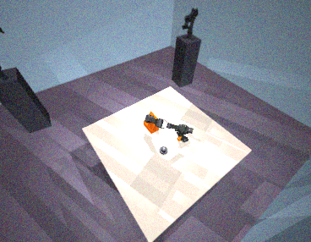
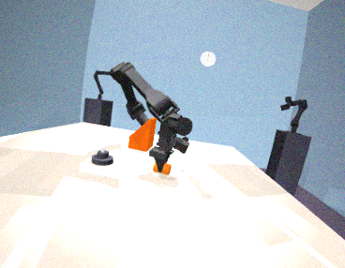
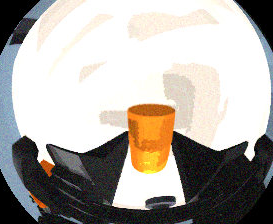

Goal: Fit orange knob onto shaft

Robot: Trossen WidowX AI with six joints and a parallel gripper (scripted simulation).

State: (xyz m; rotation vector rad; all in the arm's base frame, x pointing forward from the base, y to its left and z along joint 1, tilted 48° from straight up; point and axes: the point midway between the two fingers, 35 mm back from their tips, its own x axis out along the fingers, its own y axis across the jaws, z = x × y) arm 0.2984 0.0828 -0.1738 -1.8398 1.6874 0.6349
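My gripper tip is now 1 cm to the right of the orange knob and 1 cm below it. The rest, counted from my gripper tip: dark round pedestal (23 cm to the right, 4 cm ahead, 2 cm above).
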